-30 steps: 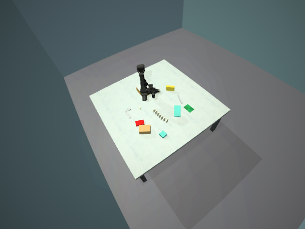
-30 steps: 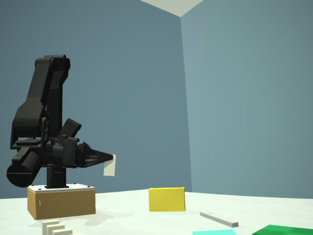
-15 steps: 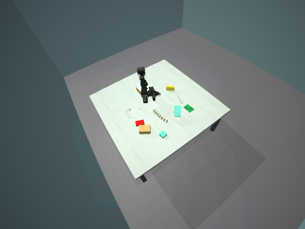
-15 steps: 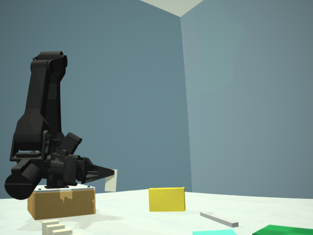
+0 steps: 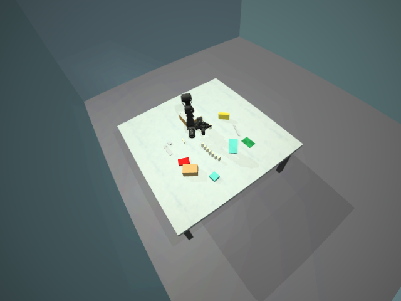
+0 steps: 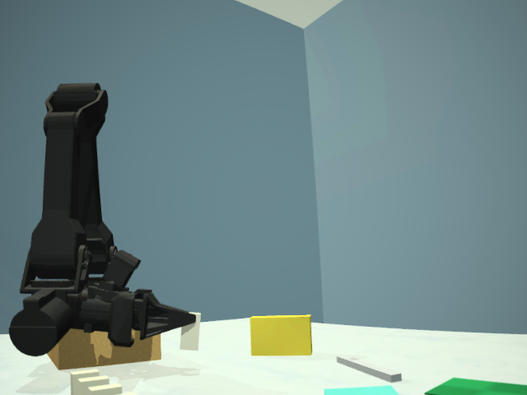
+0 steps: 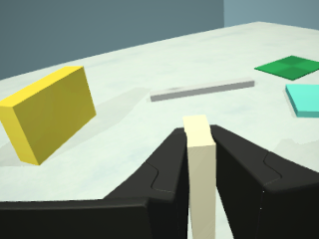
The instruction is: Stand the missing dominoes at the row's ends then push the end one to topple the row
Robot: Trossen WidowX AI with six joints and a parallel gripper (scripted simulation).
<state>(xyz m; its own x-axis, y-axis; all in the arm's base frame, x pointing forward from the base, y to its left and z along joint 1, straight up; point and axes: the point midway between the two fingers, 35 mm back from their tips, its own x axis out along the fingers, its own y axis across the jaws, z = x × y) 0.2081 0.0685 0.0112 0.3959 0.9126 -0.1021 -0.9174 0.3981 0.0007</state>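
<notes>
Right now my gripper tip is 400 mm to the left of the grey piece, 90 mm past it and 80 mm above it. Also, from my gripper tip: yellow block: 190 mm to the left, 70 mm behind, 50 mm below; grey bar: 200 mm to the left, 120 mm ahead, 80 mm below; cyan sheet: 260 mm ahead, 80 mm below, 60 mm to the left.
</notes>
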